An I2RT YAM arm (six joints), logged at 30 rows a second.
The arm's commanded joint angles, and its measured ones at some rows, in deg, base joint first. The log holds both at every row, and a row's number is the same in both.
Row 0, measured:
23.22, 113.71, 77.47, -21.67, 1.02, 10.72
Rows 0 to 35, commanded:
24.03, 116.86, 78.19, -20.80, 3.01, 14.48
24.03, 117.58, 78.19, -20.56, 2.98, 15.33
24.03, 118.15, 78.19, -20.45, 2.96, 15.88
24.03, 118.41, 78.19, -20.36, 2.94, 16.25
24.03, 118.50, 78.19, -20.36, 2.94, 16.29
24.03, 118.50, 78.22, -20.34, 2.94, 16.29
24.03, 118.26, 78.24, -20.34, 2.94, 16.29
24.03, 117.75, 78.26, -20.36, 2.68, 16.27
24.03, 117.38, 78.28, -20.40, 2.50, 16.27
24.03, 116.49, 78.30, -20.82, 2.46, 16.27
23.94, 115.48, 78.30, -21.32, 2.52, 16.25
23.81, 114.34, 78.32, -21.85, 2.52, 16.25
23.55, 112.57, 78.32, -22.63, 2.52, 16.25
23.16, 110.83, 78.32, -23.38, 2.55, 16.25
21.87, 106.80, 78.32, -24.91, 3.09, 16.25
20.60, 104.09, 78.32, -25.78, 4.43, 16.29
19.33, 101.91, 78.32, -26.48, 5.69, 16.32
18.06, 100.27, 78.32, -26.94, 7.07, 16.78
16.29, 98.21, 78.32, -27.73, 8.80, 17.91
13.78, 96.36, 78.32, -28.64, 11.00, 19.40
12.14, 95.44, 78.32, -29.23, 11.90, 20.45
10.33, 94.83, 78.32, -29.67, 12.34, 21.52
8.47, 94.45, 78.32, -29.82, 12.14, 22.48
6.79, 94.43, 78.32, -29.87, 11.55, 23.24
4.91, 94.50, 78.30, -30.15, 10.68, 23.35
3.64, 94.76, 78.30, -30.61, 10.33, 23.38
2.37, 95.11, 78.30, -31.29, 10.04, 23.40
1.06, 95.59, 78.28, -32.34, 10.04, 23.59
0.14, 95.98, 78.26, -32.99, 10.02, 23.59
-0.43, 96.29, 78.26, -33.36, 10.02, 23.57
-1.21, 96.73, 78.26, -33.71, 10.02, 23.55
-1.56, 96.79, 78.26, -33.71, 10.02, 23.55
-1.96, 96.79, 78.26, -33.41, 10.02, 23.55
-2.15, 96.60, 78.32, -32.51, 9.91, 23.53
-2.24, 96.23, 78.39, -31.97, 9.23, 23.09
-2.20, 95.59, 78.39, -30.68, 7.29, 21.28
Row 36, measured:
-1.83, 96.77, 78.19, -32.49, 9.67, 22.90
